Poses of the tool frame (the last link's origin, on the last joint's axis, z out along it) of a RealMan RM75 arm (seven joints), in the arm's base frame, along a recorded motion.
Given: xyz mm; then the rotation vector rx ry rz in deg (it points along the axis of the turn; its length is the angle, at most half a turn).
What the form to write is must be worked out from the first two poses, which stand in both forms.
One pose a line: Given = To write
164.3 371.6 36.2 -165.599 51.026 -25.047 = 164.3 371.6 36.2 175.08 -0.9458 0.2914 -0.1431
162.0 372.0 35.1 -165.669 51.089 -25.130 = 162.0 372.0 35.1 175.18 -0.9457 0.2916 -0.1435
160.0 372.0 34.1 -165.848 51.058 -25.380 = 160.0 372.0 34.1 175.38 -0.9457 0.2911 -0.1447
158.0 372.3 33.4 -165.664 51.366 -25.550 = 158.0 372.3 33.4 175.32 -0.9449 0.2930 -0.1457
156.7 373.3 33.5 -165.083 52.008 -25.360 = 156.7 373.3 33.5 174.93 -0.9437 0.2973 -0.1450
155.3 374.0 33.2 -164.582 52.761 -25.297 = 155.3 374.0 33.2 174.67 -0.9422 0.3021 -0.1448
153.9 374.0 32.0 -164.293 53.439 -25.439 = 153.9 374.0 32.0 174.63 -0.9408 0.3060 -0.1457
